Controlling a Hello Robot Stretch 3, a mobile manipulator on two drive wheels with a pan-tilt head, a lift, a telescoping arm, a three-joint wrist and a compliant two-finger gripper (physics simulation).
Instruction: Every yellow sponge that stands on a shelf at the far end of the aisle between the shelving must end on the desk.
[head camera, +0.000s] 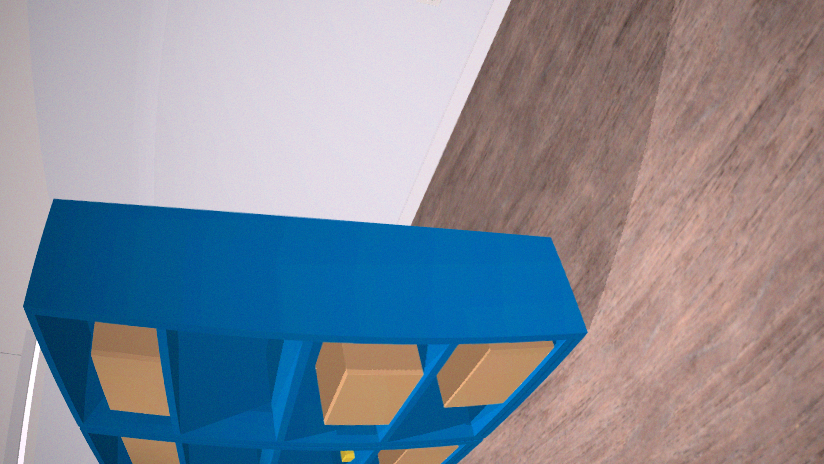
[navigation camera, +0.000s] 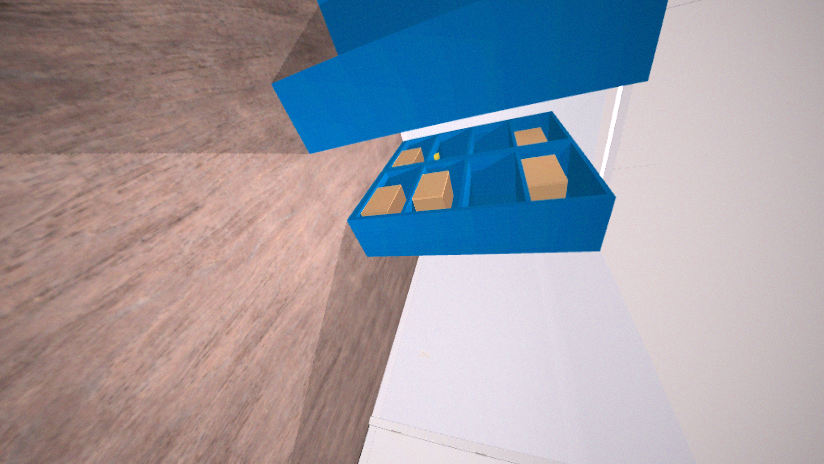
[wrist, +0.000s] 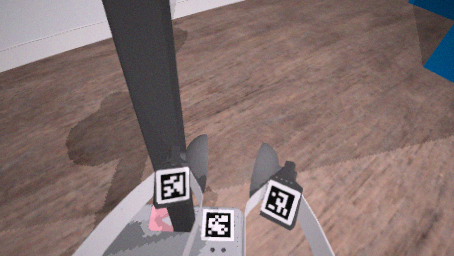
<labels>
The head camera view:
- blue shelving unit: 242, 303
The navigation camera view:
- blue shelving unit: 451, 67
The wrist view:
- gripper: 232, 158
</labels>
